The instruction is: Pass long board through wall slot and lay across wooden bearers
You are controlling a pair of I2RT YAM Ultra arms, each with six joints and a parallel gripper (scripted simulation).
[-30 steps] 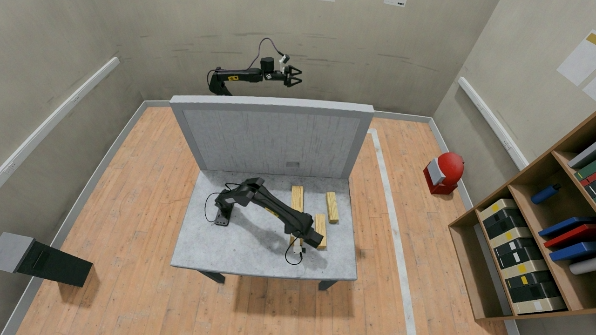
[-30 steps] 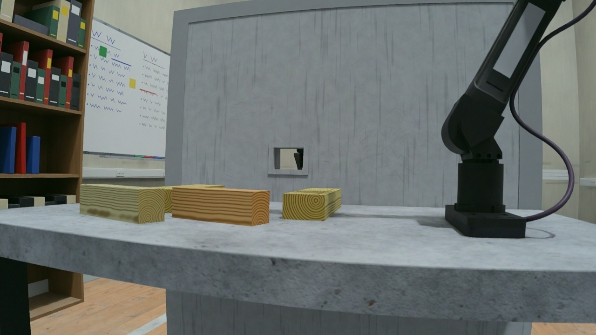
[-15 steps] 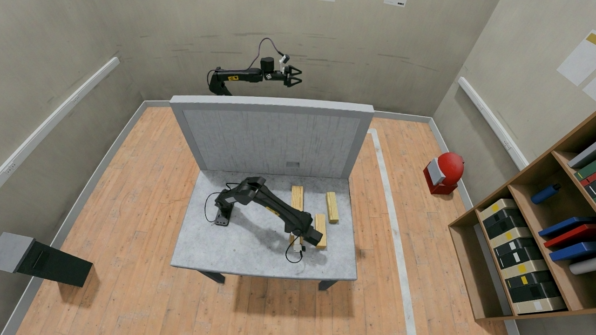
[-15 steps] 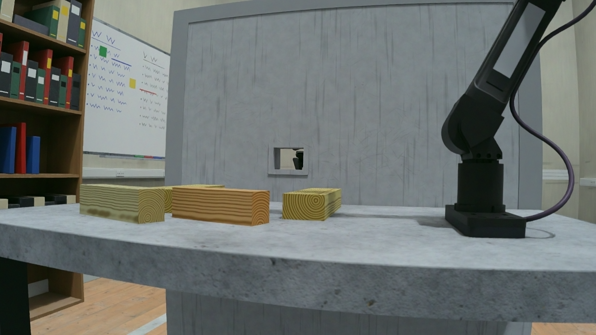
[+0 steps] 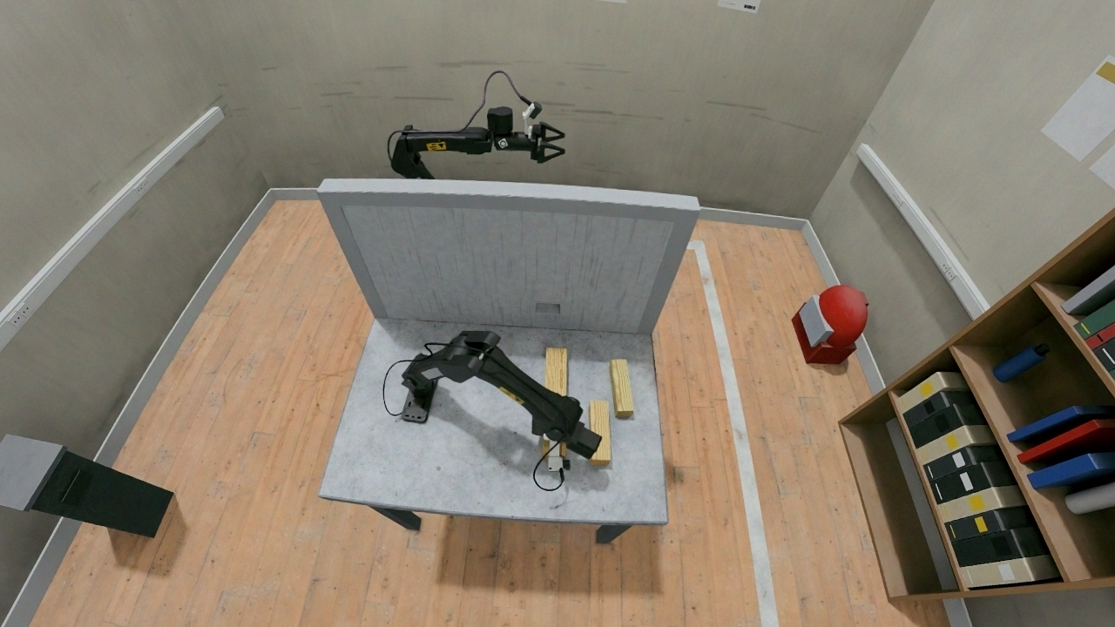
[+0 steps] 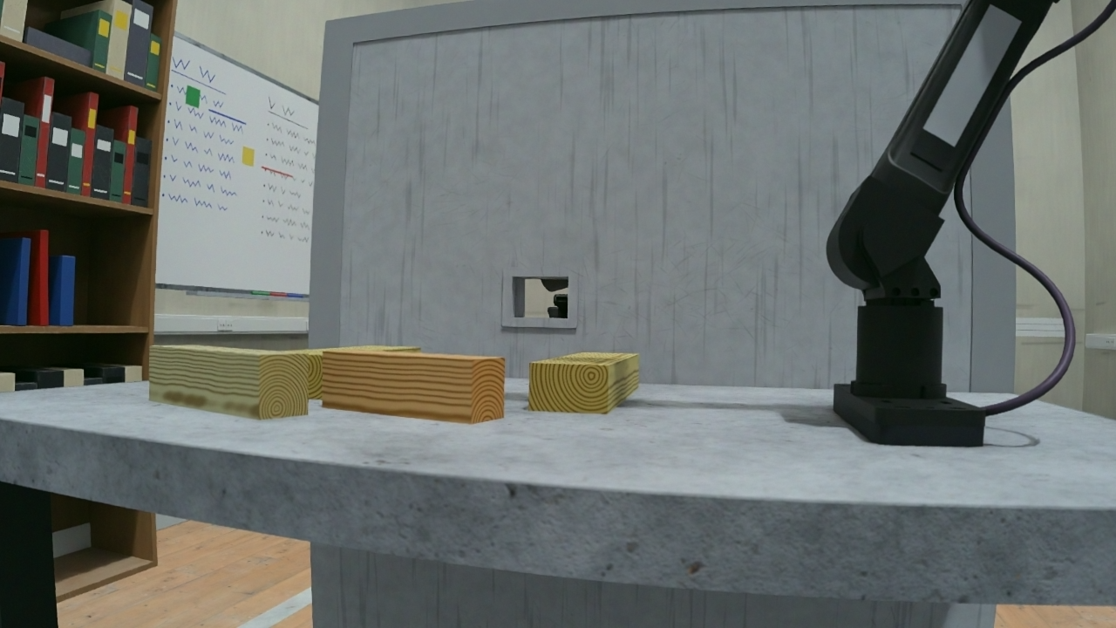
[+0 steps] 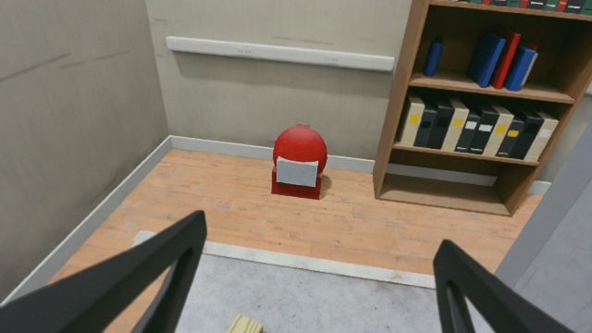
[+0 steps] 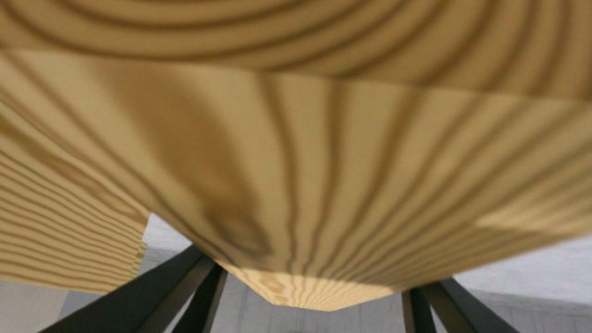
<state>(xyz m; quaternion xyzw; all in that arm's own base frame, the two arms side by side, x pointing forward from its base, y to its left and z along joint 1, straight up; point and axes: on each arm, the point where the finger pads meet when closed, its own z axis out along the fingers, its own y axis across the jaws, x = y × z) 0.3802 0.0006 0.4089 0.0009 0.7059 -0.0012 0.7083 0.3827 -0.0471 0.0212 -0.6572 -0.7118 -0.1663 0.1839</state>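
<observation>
The long board is 60 mm to the left of my right hand and 10 mm below it.
</observation>
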